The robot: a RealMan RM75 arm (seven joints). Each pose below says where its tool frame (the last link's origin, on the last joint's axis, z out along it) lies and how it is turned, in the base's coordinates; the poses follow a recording.
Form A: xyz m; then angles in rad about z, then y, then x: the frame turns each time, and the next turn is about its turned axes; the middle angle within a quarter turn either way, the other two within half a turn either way.
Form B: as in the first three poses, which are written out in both.
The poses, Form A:
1: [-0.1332, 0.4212, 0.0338, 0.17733, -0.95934, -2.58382]
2: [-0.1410, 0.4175, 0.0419, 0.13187, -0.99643, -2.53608]
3: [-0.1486, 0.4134, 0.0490, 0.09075, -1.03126, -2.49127]
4: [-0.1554, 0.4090, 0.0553, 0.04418, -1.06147, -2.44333]
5: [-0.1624, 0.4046, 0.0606, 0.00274, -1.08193, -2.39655]
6: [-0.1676, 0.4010, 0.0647, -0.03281, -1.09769, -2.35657]
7: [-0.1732, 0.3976, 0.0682, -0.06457, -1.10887, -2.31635]
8: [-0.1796, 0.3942, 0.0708, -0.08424, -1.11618, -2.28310]
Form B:
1: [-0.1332, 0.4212, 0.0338, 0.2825, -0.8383, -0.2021, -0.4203]
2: [-0.1410, 0.4175, 0.0419, 0.2914, -0.8273, -0.1974, -0.4379]
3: [-0.1486, 0.4134, 0.0490, 0.2988, -0.8164, -0.1948, -0.4542]
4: [-0.1554, 0.4090, 0.0553, 0.3055, -0.8064, -0.1910, -0.4690]
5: [-0.1624, 0.4046, 0.0606, 0.3127, -0.7982, -0.1885, -0.4792]
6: [-0.1676, 0.4010, 0.0647, 0.3184, -0.7914, -0.1866, -0.4873]
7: [-0.1732, 0.3976, 0.0682, 0.3252, -0.7853, -0.1859, -0.4930]
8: [-0.1796, 0.3942, 0.0708, 0.3324, -0.7799, -0.1877, -0.4960]
